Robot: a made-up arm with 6 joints.
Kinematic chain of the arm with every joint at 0, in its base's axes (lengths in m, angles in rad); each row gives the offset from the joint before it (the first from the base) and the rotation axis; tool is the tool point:
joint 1: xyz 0 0 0.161 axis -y
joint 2: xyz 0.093 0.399 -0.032 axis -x
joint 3: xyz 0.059 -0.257 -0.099 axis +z
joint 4: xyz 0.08 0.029 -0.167 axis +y
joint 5: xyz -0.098 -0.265 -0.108 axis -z
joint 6: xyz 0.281 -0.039 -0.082 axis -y
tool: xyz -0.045 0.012 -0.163
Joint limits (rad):
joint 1: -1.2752..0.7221
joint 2: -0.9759..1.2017
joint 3: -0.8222..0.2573
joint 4: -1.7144..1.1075
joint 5: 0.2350..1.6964
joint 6: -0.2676..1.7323
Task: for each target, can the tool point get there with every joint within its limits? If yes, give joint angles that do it. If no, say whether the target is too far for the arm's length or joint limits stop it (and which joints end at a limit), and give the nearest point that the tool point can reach.
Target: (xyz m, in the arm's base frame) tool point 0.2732 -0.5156 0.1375
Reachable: yes | joints -0.5723 0.8959 0.0589 -0.0183 1.0983 -0.1004
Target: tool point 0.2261 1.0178 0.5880
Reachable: no: joint limits stop it (at a limit: joint 2, joint 3, joint 4, joint 5, joint 6) | nearest point 0.3283 0.2868 0.7810 | short by 0.763 m
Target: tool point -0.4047 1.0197 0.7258
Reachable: no: joint limits stop it (at a limit: joint 1, joint 2, joint 3, joint 5) | nearest point -0.6505 0.5229 0.3650 | short by 0.661 m
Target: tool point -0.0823 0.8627 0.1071
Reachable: no: joint limits stop it (at a limit: joint 2, joint 3, joint 4, joint 5, joint 6) | nearest point -0.5151 0.6197 -0.1764 | short by 0.572 m
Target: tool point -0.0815 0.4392 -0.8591
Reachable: yes | joints -0.4973 -0.8045 0.1478 0.3499 0.3699 0.9391
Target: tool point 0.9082 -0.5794 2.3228
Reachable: no: too far | nearest point 0.3482 -0.2240 0.9898 | short by 1.489 m
